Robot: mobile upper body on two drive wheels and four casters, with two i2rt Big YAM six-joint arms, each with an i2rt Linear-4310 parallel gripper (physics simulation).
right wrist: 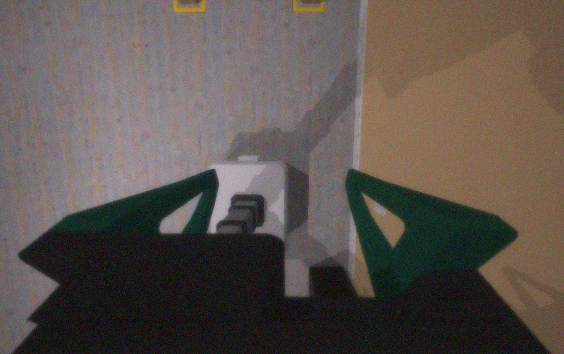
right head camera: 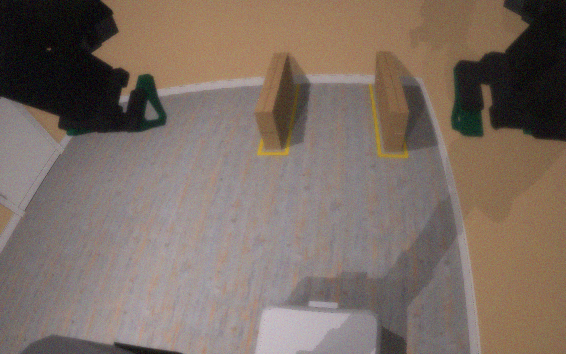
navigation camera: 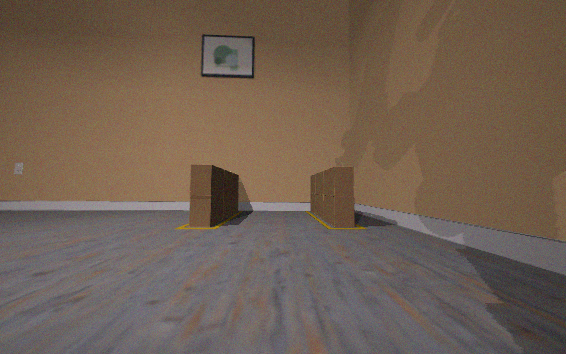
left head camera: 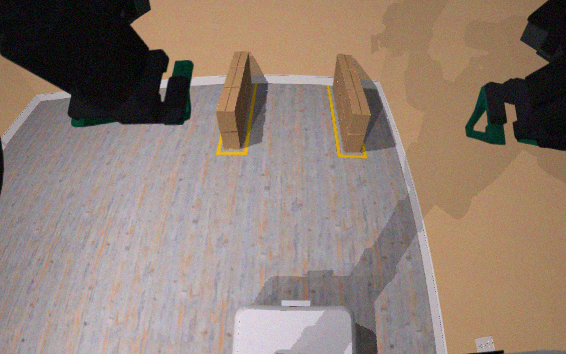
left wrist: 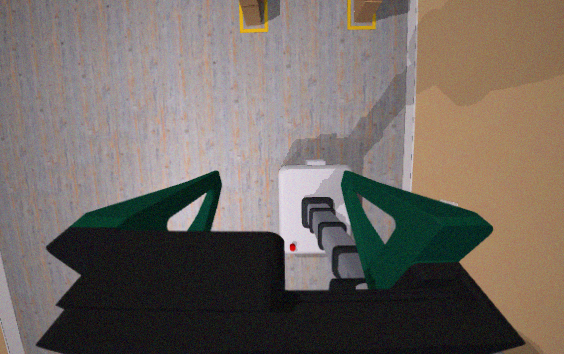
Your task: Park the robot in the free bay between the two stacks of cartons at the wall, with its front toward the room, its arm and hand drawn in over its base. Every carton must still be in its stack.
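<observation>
Two brown carton stacks stand upright in yellow floor outlines: the left stack and the right stack. The free bay is the floor between them, against the far wall. The white base is well short of the stacks, its front toward that wall. My left gripper is open and empty, raised at the left. My right gripper is open and empty, raised at the right.
A tan side wall with a white skirting runs close along the right. A framed picture hangs on the far wall above the bay. A white panel shows at the left in the right head view.
</observation>
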